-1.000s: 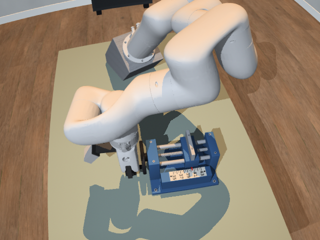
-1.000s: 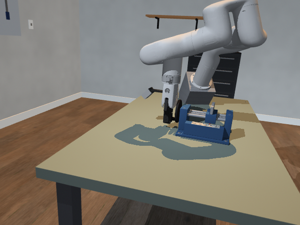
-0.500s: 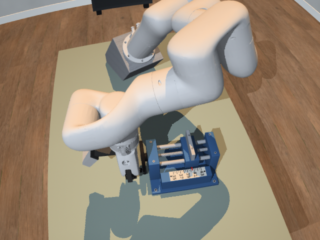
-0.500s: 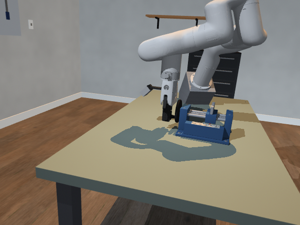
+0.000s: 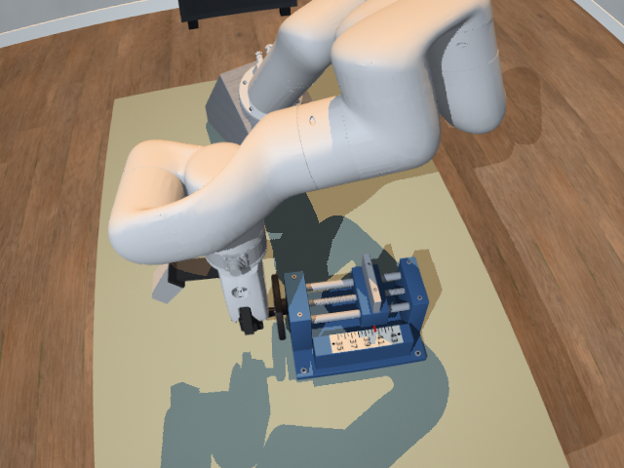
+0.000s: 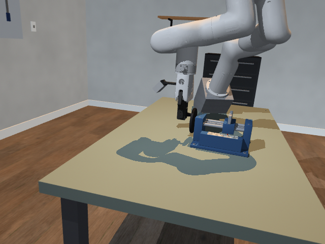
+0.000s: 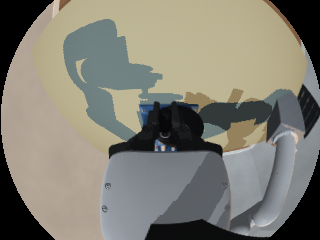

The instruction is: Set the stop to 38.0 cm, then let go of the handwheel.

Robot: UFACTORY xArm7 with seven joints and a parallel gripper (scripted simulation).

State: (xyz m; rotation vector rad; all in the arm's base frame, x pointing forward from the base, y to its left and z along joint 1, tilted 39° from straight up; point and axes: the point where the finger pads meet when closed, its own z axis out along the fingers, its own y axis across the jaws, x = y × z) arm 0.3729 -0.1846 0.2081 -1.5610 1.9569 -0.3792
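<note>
Now: hand 20 mm to the right of the handwheel and 10 mm above it. The rest, counted from my hand: stop plate 170 mm to the left, 20 mm ahead, 10 mm below.
</note>
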